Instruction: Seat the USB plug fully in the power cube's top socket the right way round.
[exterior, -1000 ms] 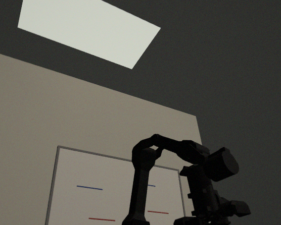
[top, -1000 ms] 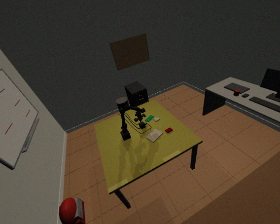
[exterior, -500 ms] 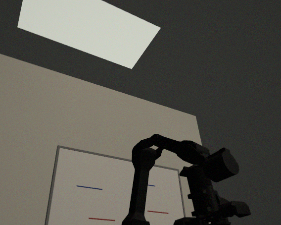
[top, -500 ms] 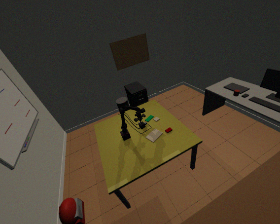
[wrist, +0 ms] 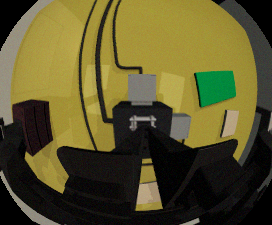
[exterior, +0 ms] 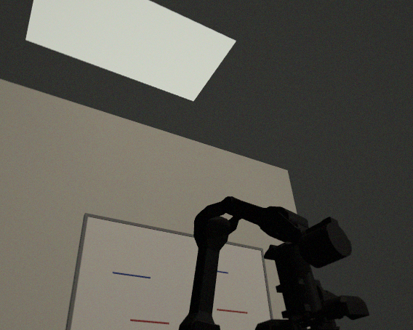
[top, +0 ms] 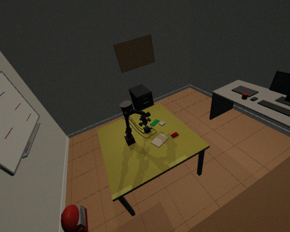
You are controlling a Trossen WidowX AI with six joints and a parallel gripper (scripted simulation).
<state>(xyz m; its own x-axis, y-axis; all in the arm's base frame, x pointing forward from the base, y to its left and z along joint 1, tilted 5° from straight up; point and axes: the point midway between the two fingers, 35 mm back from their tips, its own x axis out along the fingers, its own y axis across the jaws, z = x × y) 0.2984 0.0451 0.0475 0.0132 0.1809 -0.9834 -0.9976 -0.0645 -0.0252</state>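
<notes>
Now: gripper tip 4 cm above the pale grey socket. The rest, counted from my gripper tip: red block (27 cm ahead, 35 cm to the right, 10 cm below); green card (20 cm ahead, 8 cm to the left, 10 cm below).
</notes>
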